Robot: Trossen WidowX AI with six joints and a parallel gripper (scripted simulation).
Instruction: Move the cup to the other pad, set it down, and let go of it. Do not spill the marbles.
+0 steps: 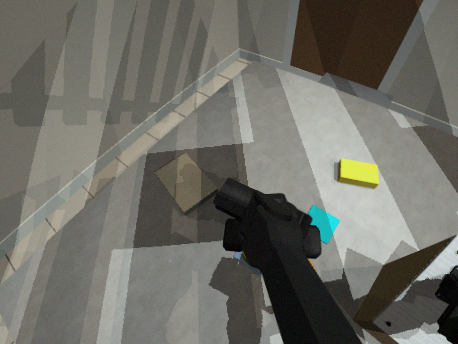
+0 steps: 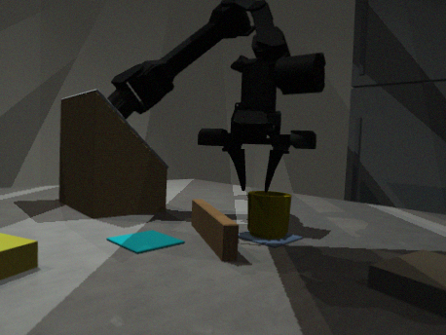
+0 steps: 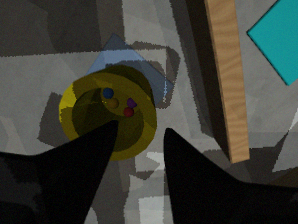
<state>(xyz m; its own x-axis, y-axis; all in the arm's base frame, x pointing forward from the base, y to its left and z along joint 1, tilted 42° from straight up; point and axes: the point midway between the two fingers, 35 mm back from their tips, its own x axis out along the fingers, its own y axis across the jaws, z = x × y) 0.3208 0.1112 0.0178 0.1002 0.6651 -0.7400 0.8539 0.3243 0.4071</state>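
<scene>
My gripper tip is now 2 cm short of the cup, 1 cm to the right of it and 4 cm above it. The rest, counted from my gripper tip: beige slab (32 cm ahead, 4 cm to the right, 6 cm below); then wooden bar (2 cm behind, 8 cm to the right, 6 cm below); then teal pad (7 cm behind, 16 cm to the right, 8 cm below).
</scene>
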